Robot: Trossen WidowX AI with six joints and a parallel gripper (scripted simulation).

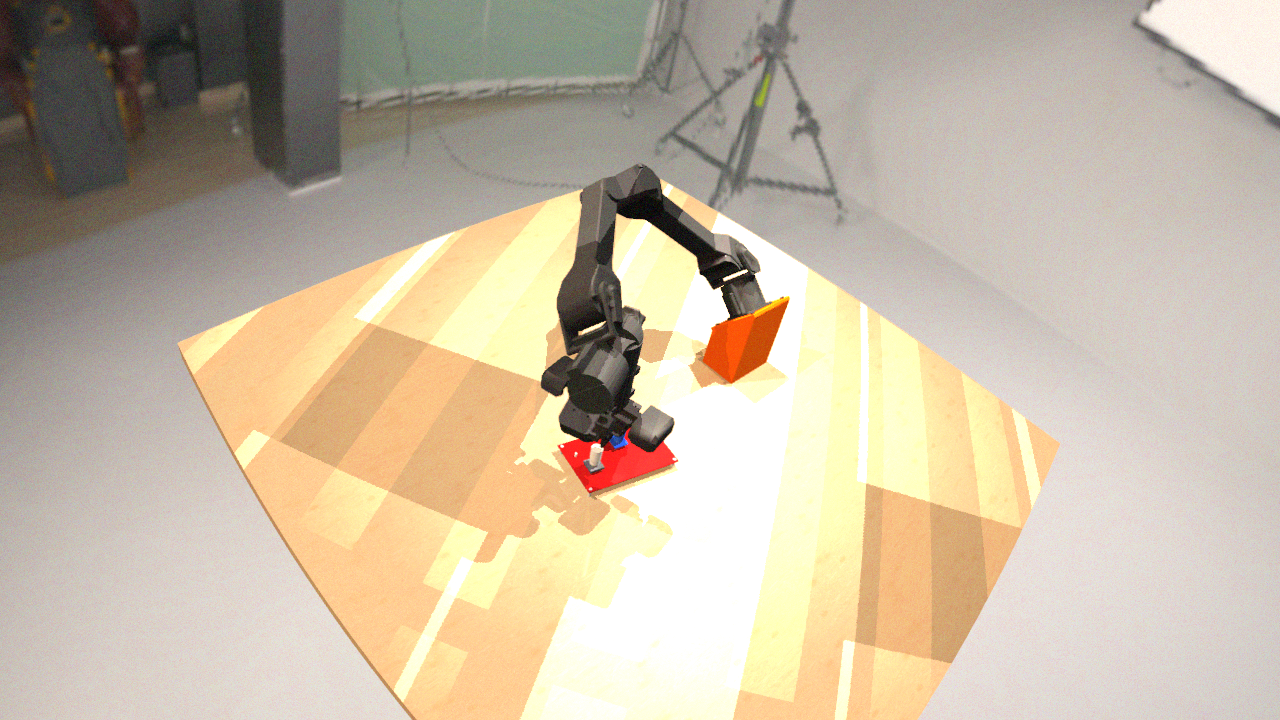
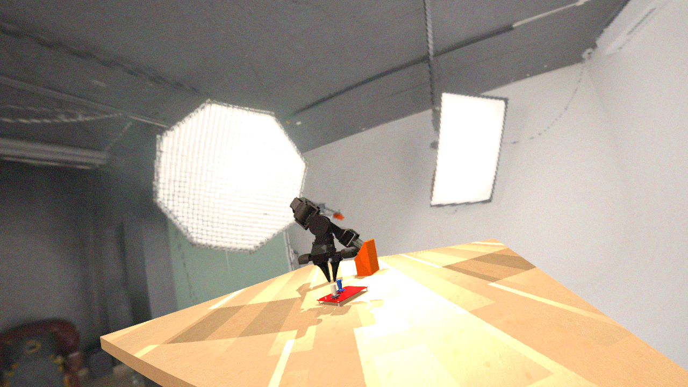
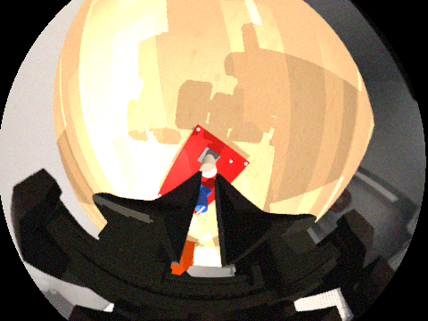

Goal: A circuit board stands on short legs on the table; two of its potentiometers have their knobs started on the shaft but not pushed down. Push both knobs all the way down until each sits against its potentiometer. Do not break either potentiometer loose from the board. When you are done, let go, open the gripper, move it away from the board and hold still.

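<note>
The grey knob is 30 mm below my gripper tip. Round my gripper tip: blue potentiometer: 60 mm behind, 20 mm to the right, 30 mm below; then blue knob: 60 mm behind, 20 mm to the right, 20 mm below.
</note>
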